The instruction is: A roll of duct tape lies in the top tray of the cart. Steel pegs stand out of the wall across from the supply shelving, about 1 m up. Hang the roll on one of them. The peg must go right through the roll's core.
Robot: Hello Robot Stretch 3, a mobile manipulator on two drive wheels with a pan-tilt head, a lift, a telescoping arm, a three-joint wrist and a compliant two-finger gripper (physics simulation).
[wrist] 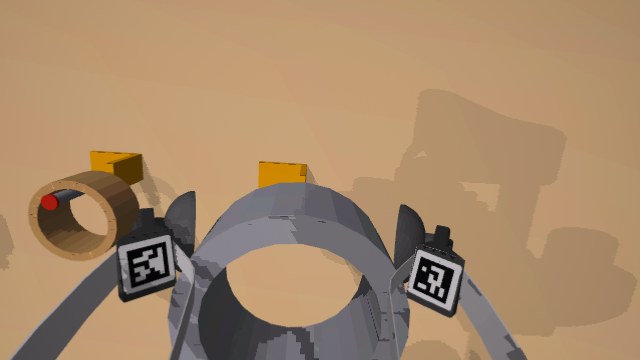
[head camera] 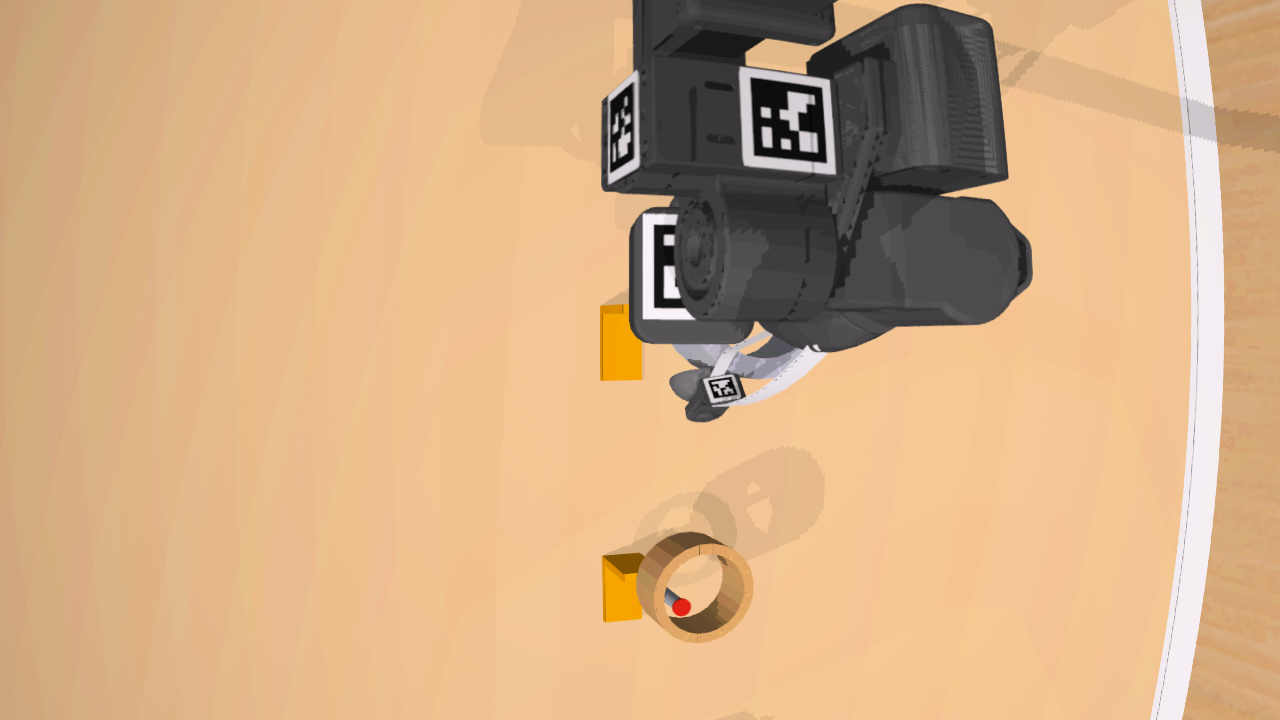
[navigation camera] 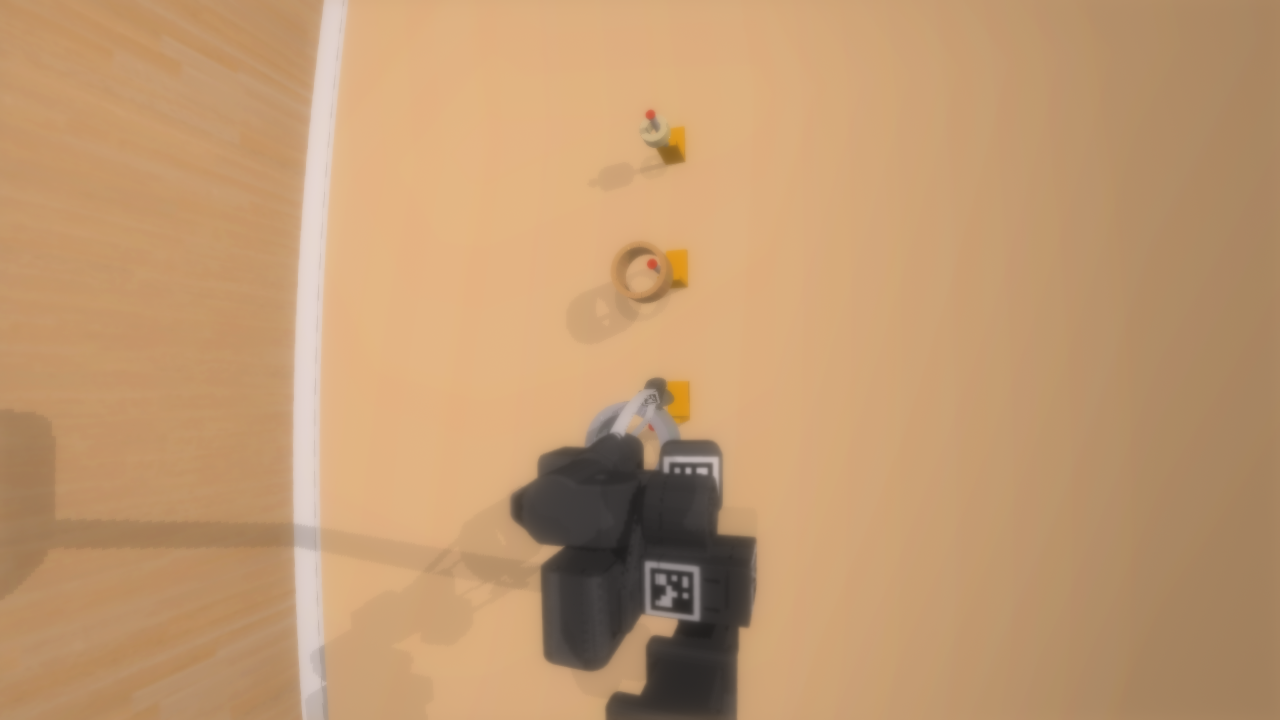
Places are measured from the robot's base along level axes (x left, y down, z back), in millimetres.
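Pixels of known places: gripper, between the fingertips: (navigation camera: pixel 661 442).
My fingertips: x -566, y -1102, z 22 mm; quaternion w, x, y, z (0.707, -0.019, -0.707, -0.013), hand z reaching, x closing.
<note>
Ahead of a thing's pixels: the offset from my fingertips to its middle. "spot": to the spot under its first point.
The grey duct tape roll {dx +28, dy +25, dz +0 mm} (head camera: pixel 747 362) (navigation camera: pixel 601 422) (wrist: pixel 305 200) is gripped across its outside, its core facing the wrist camera. My gripper (wrist: pixel 298 224) is shut on it, one fingertip on each side. The roll is in front of and slightly below a yellow peg bracket {spot: dx -319, dy +52, dz -32 mm} (head camera: pixel 621 344) (navigation camera: pixel 680 400) (wrist: pixel 272 175). In the navigation view this bracket's red peg tip {spot: dx -149, dy +57, dz +2 mm} (navigation camera: pixel 650 428) shows through the roll's opening. No peg shows inside the core in the wrist view, and the wrist hides it in the head view. I cannot tell whether the peg is in the core.
A brown ring {dx -208, dy +84, dz -251 mm} (head camera: pixel 738 591) (navigation camera: pixel 617 277) (wrist: pixel 120 205) hangs on the neighbouring red-tipped peg, close to my left finger in the wrist view. A small pale roll {dx -214, dy +59, dz -501 mm} (navigation camera: pixel 655 134) hangs on a farther peg. A white baseboard (head camera: pixel 1203 268) (navigation camera: pixel 310 268) edges the wooden floor.
</note>
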